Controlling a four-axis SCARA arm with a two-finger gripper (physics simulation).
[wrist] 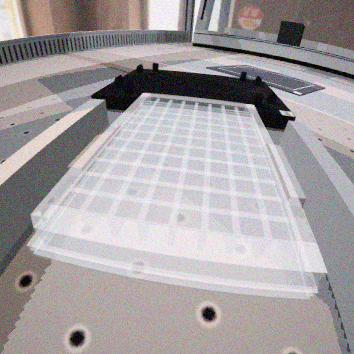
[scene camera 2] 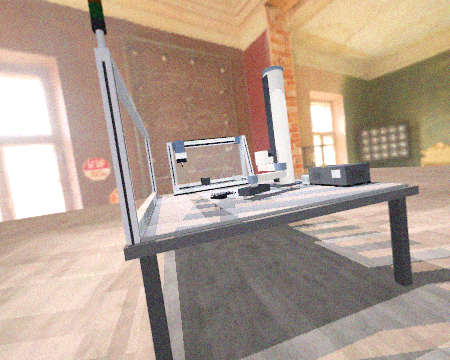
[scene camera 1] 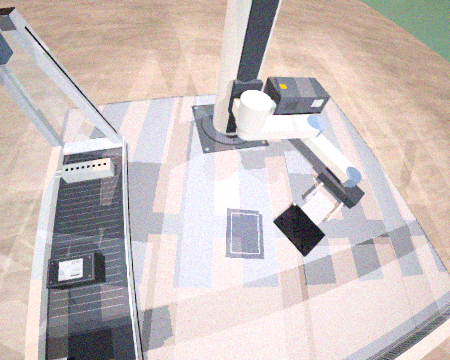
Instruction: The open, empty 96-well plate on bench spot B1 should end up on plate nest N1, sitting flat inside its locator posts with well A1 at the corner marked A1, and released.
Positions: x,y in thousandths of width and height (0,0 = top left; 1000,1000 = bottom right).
Labels:
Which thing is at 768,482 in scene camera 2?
A dark grey box.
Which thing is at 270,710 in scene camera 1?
A dark deck.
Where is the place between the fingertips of the gripper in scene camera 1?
701,585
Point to a 96-well plate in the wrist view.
521,541

